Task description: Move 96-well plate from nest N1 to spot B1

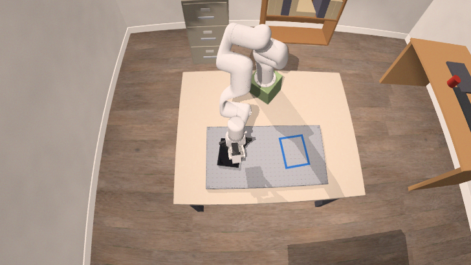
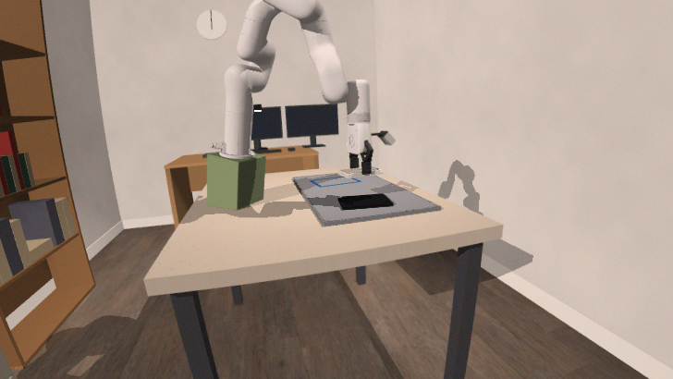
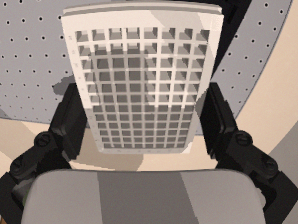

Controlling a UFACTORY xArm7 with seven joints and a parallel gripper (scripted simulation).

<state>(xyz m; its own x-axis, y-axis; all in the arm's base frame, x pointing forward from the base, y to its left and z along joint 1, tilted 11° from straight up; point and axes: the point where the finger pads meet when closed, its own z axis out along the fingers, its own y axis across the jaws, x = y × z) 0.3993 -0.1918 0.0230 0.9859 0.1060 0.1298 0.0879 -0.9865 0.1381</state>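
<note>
The black plate nest N1 lies 30 mm to the right of my hand and 100 mm below it. From my hand the other things lie so: white 96-well plate: 10 mm below.
</note>
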